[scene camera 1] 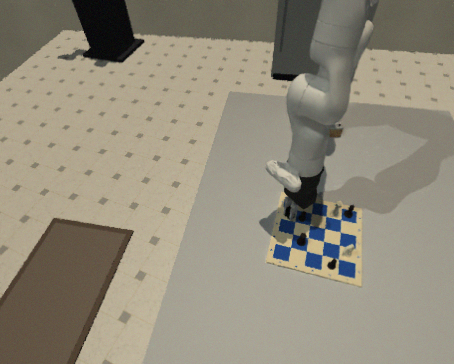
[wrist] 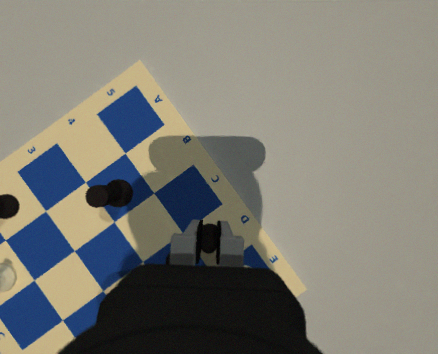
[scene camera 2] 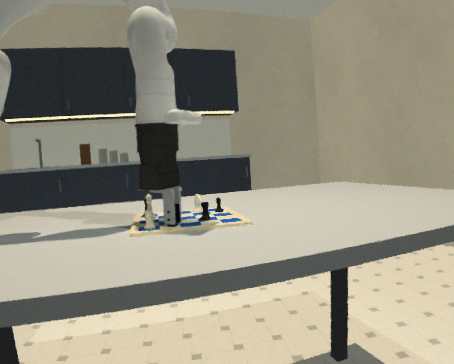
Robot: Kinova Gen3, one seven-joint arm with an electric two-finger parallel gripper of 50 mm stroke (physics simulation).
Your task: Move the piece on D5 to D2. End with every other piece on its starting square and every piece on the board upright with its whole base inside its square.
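Places are measured from the arm's base along level axes (x ahead, y left, z up), in centimetres.
Where they show: gripper, fingertip midpoint: [scene camera 1: 289, 215] [wrist: 209, 234] [scene camera 2: 173, 222].
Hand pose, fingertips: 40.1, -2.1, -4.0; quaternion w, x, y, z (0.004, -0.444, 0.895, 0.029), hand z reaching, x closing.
Each offset is from my fingertips to the top centre of the thing, as dx, dy, dz. "pt": to the spot under its first point. Level surfaces: height alone.
My gripper [scene camera 1: 290, 214] [scene camera 2: 172, 221] [wrist: 209, 234] is shut on the dark piece @[-0.2, +0.1, +2.7] [wrist: 209, 231] at D5, low at the board. The wrist view shows its round dark top between the fingertips; its base is hidden. A black piece @[-0.4, +3.2, +2.6] [scene camera 1: 302, 216] stands close by on D4; in the wrist view it is almost fully hidden behind a finger. A white piece @[-4.4, -0.2, +2.8] [scene camera 2: 149, 216] stands on E5, beside the fingers. The blue square D2 @[pt -1.0, +11.3, -0.6] [scene camera 1: 333, 224] [wrist: 89, 316] bears no piece. The chessboard @[pt +12.3, -2.4, -0.5] [scene camera 1: 270, 255] [scene camera 2: 245, 222] [wrist: 140, 72] lies flat.
Black pieces stand on B4 @[+6.6, +4.1, +2.8] [scene camera 1: 301, 240] [scene camera 2: 205, 211] [wrist: 119, 192], A2 @[+10.7, +11.8, +2.6] [scene camera 1: 332, 264] [scene camera 2: 218, 204] [wrist: 8, 206] and E1 @[-5.2, +14.7, +3.8] [scene camera 1: 350, 212]. White pieces stand on E2 @[-4.5, +11.3, +4.8] [scene camera 1: 337, 209] and B1 @[+6.4, +15.0, +3.4] [scene camera 1: 348, 250] [scene camera 2: 198, 201] [wrist: 6, 276]. The board rests on a grey table @[dz -1.1] [scene camera 1: 215, 300] [scene camera 2: 320, 220].
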